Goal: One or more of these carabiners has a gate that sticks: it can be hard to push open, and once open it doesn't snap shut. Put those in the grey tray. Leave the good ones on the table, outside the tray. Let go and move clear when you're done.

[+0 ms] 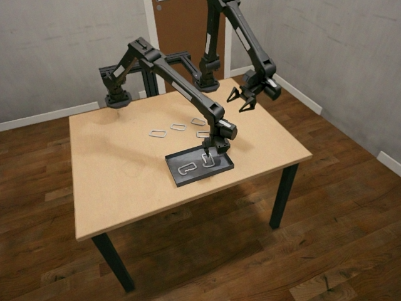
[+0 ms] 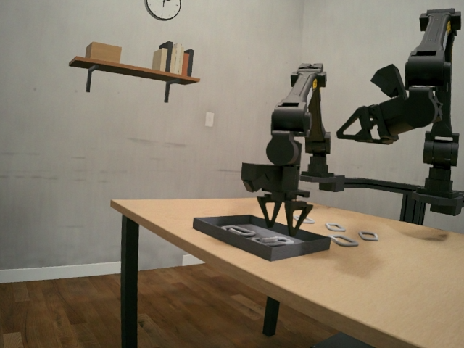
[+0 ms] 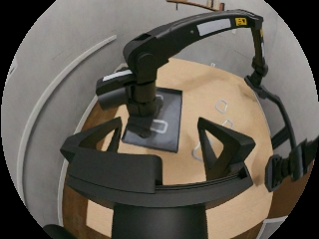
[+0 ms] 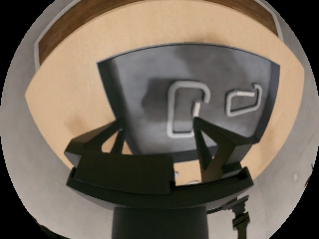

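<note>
The grey tray is 90 mm to the right of my right hand and 40 mm below it.
</note>
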